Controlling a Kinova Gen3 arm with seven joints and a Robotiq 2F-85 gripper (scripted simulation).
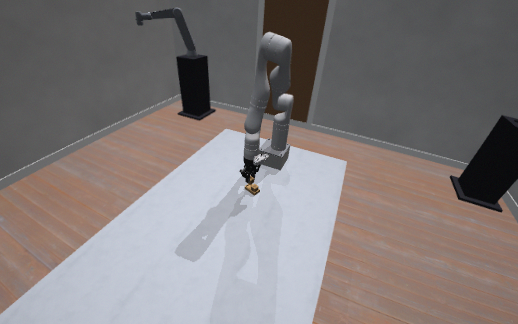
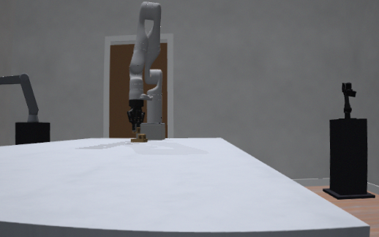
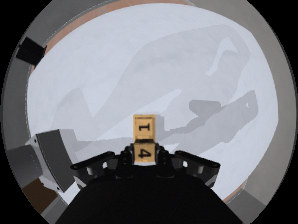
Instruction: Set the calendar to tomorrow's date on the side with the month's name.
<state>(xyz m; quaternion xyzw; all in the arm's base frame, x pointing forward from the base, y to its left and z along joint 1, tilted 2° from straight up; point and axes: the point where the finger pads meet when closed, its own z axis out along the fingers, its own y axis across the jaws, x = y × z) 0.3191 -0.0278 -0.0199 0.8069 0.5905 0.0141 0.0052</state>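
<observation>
Right now my hand is 10 mm above the wooden digit cube. Also, from my hand: wooden calendar tray (60 mm below, 20 mm to the left).
</observation>
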